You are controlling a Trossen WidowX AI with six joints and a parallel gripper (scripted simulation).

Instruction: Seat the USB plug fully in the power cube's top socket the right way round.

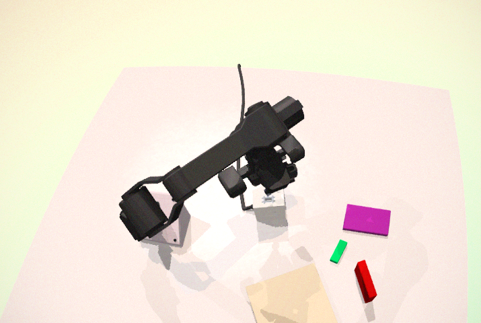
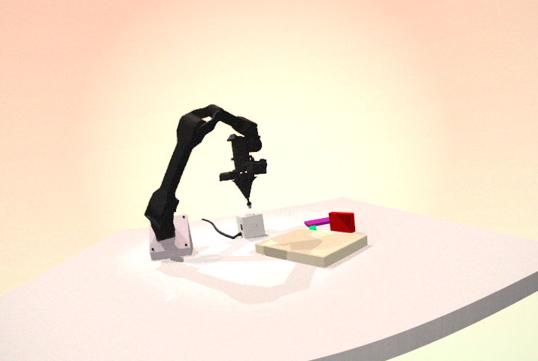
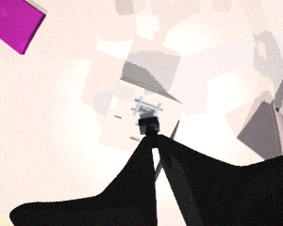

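Right now my gripper tip is 2 cm above the dark USB plug. Also, from my gripper tip: red block: 24 cm ahead, 21 cm to the right, 11 cm below; then magenta flat block: 26 cm ahead, 3 cm to the right, 13 cm below; then green block: 18 cm ahead, 12 cm to the right, 13 cm below.
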